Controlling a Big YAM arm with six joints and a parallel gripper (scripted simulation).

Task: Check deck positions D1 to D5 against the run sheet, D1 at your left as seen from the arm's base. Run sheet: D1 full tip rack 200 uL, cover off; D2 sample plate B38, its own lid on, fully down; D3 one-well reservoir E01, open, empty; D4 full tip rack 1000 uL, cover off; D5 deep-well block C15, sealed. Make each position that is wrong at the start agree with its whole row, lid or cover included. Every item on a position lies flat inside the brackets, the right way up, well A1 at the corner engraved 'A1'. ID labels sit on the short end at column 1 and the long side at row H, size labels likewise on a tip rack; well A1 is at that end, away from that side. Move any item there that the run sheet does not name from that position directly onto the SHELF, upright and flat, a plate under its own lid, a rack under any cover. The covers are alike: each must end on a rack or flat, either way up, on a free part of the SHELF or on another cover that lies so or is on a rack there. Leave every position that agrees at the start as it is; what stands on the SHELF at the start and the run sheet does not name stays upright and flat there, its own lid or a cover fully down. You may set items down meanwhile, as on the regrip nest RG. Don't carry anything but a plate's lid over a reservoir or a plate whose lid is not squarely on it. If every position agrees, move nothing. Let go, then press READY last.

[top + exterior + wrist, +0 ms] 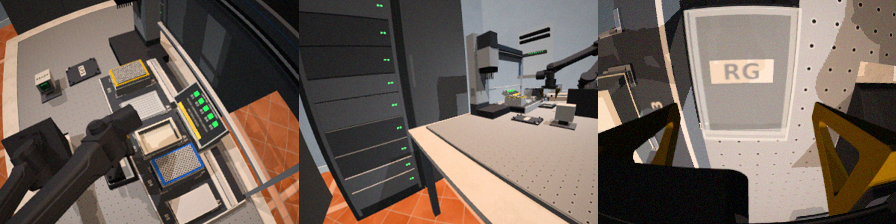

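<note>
Now: hand 80 mm above the black regrip nest. The rest, counted from my hand: one-well reservoir: 160 mm ahead, 30 mm to the left, 20 mm below; then sealed block: 180 mm ahead, 220 mm to the right, 10 mm below; then blue-framed tip rack: 180 mm ahead, 90 mm to the right, 30 mm above.
</note>
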